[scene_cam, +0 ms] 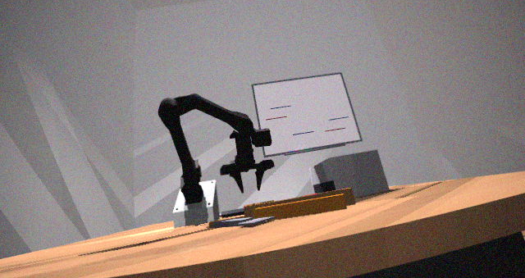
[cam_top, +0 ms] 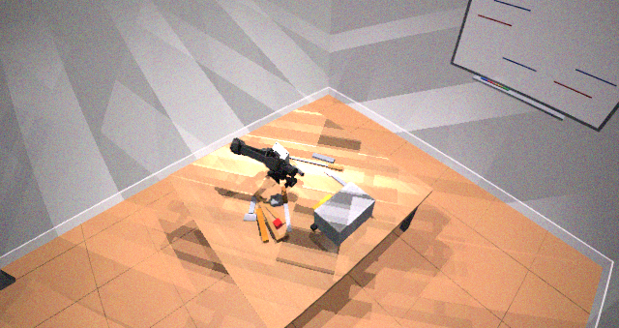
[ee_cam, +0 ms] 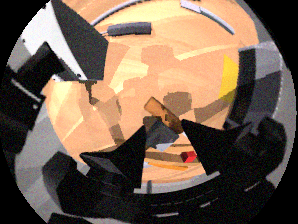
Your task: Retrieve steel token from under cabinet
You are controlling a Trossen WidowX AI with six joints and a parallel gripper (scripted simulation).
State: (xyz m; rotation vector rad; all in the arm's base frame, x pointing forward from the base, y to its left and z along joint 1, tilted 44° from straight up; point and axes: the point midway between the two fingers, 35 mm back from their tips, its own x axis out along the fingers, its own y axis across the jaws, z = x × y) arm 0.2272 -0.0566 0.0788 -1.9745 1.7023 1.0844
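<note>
My gripper tip is 7 cm to the left of the grey block, 6 cm above it and 2 cm short of it. From my gripper tip the other things lie so: orange bar 24 cm to the right, 12 cm ahead, 6 cm below; thin wooden stick 14 cm to the right, 7 cm below, 3 cm ahead; red block 17 cm ahead, 16 cm to the right, 6 cm below.
</note>
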